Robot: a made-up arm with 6 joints.
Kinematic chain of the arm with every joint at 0, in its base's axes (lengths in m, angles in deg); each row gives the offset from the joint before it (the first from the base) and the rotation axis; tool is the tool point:
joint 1: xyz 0 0 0.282 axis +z
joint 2: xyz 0 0 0 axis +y
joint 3: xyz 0 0 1.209 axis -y
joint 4: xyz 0 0 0 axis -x
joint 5: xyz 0.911 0 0 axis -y
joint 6: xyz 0 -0.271 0 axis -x
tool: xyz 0 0 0
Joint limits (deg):
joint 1: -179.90..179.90
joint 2: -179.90..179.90
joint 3: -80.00..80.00
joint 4: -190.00..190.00
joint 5: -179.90..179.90
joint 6: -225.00..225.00
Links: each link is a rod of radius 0.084 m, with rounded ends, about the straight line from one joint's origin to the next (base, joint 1, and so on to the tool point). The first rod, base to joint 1, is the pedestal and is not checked.
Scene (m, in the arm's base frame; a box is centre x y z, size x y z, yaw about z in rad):
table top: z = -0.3
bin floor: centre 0.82 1 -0.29 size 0.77 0.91 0.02 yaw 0.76
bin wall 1: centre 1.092 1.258 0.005 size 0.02 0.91 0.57 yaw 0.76
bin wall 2: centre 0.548 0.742 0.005 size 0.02 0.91 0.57 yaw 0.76
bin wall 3: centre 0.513 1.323 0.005 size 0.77 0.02 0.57 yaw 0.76
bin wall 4: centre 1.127 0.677 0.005 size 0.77 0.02 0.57 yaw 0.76
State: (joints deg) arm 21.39 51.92 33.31 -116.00 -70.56 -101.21
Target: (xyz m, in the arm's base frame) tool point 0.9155 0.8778 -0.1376
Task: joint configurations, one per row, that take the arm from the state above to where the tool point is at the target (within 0.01 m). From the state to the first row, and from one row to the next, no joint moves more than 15 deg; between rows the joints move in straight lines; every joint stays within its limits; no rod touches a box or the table.
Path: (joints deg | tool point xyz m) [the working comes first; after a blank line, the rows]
Joints at the target: 38.63 65.09 0.36 -114.94 -70.56 -101.21
Straight joint move there: touches bin wall 1, bin wall 4.

1: 27.12 45.05 21.76 -115.72 -70.56 -101.21 | 1.3668 0.8322 0.5517
2: 32.85 38.17 10.22 -115.43 -70.56 -101.21 | 1.1442 0.8774 0.5893
3: 38.59 31.30 -1.33 -115.15 -70.56 -101.21 | 0.9154 0.8778 0.6172
4: 38.60 42.57 -0.76 -115.08 -70.56 -101.21 | 0.9538 0.9084 0.3687
5: 38.61 53.83 -0.20 -115.01 -70.56 -101.21 | 0.9540 0.9084 0.1140
6: 38.63 65.09 0.36 -114.94 -70.56 -101.21 | 0.9155 0.8779 -0.1375

